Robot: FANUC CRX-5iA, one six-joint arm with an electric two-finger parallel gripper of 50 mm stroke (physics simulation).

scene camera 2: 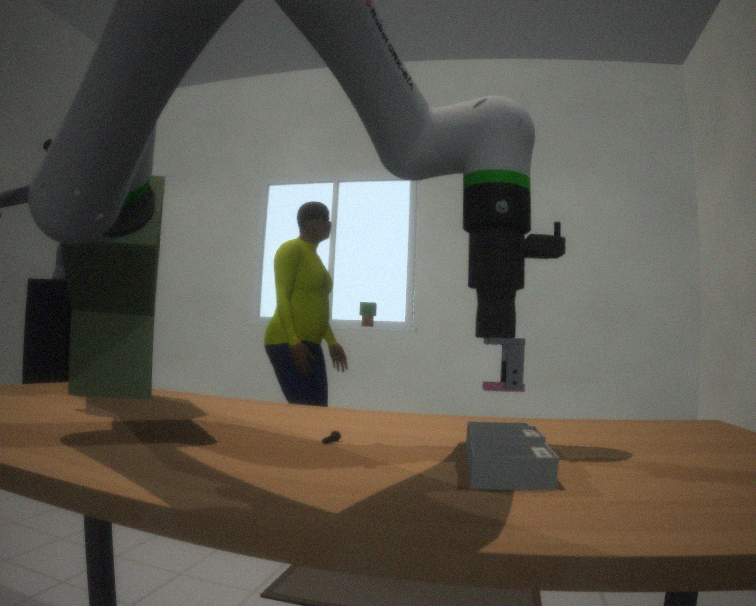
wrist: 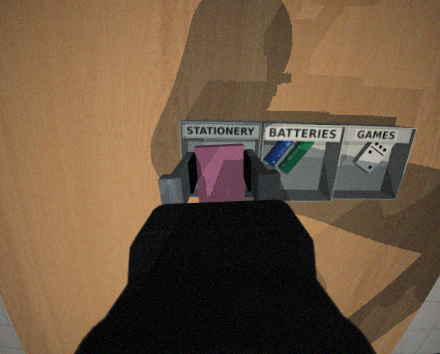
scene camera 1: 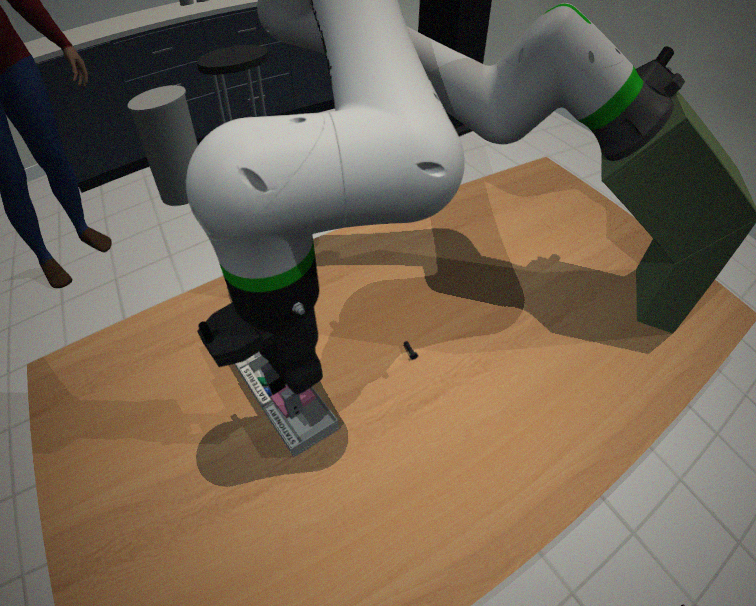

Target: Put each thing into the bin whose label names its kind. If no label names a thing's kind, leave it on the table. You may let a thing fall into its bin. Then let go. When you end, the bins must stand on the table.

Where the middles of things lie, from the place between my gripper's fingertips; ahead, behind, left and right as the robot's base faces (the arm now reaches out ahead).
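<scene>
I find the pink block [wrist: 220, 170] 1 cm behind my hand, and going by their middles it is the nearest to my hand of the things named here. The grey three-part bin tray [scene camera 2: 501, 455] is 8 cm to the right of my hand, 6 cm below it and 2 cm behind it. Then there is the white domino [wrist: 372, 153], which is 18 cm to the right of my hand, 7 cm below it and 2 cm behind it. Measured to their middles, the domino is the farthest from my hand of the things named here.
</scene>
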